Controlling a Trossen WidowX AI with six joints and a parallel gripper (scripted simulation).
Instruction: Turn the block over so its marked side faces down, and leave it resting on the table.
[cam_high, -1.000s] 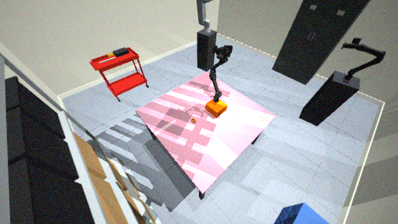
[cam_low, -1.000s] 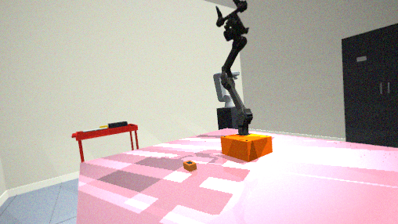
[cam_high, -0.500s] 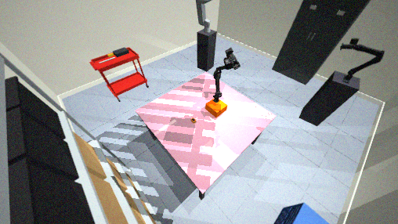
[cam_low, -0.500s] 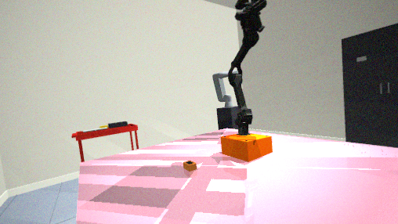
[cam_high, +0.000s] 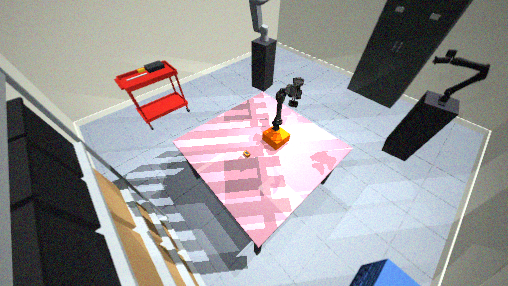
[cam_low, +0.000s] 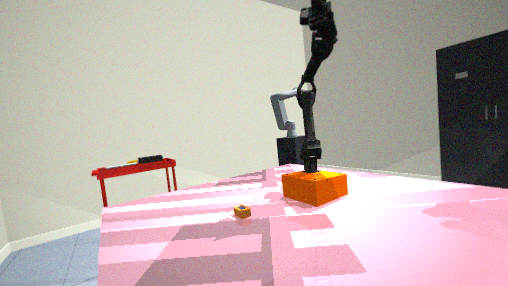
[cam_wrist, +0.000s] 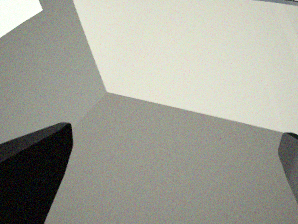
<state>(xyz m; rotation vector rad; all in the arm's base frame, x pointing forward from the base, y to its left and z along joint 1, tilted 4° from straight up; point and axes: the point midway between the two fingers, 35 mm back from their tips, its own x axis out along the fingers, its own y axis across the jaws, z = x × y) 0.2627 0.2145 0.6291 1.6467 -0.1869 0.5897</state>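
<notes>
My gripper tip is now 14 cm short of the orange block, 29 cm to the left of it and 73 cm above it.
</notes>
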